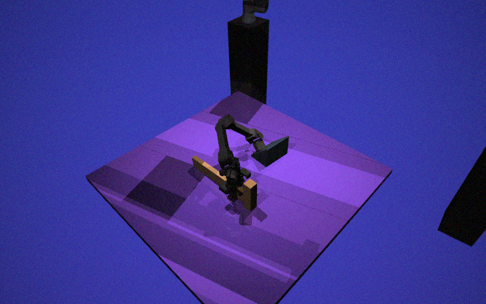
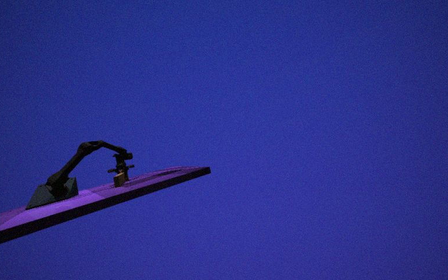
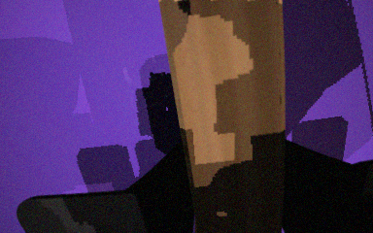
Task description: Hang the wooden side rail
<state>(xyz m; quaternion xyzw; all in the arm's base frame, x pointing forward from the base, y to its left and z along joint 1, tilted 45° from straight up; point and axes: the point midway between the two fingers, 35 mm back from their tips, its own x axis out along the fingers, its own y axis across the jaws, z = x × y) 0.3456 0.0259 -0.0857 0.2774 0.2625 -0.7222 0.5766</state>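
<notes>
Now: the wooden headboard post 11 cm to the left of my gripper tip, 4 cm above it and 1 cm ahead of it.
</notes>
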